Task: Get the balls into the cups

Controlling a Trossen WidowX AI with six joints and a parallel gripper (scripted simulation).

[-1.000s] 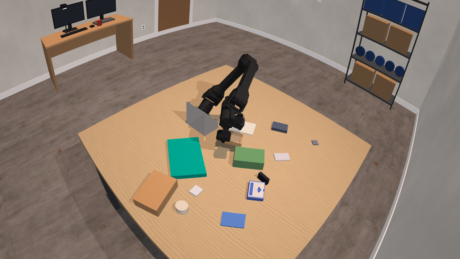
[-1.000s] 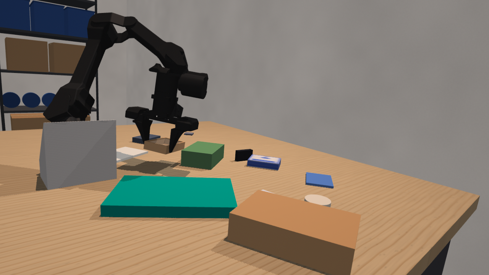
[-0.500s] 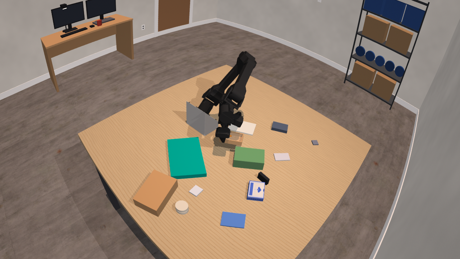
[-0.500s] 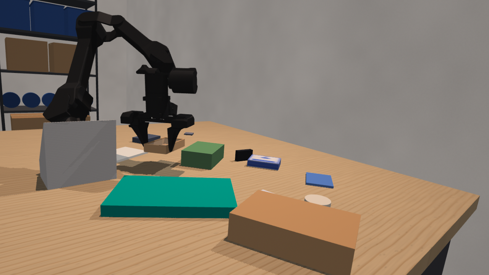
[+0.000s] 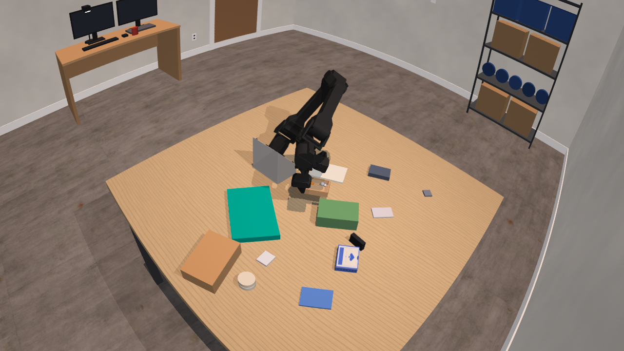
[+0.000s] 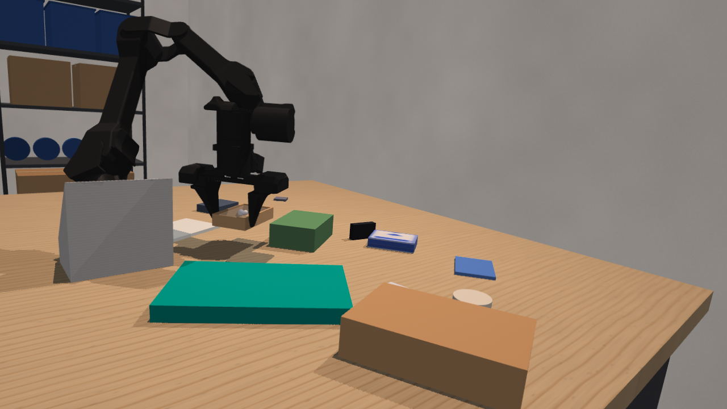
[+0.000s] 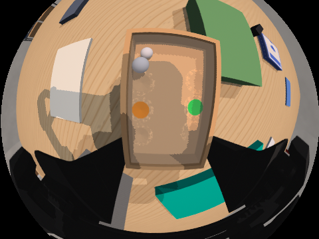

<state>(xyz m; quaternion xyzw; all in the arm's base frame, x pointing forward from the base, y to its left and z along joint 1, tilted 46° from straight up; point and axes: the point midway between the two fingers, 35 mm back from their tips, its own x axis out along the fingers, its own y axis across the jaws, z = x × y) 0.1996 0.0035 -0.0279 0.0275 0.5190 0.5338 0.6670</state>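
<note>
Now: the wooden puzzle 3 cm below my hand, 3 cm ahead of it and 2 cm to the left of it. From my hand the other things lie so: teal slab: 21 cm to the right, 8 cm below, 3 cm behind; then green box: 16 cm ahead, 6 cm below, 3 cm to the left; then cream slab: 18 cm to the left, 8 cm below, 6 cm behind.
</note>
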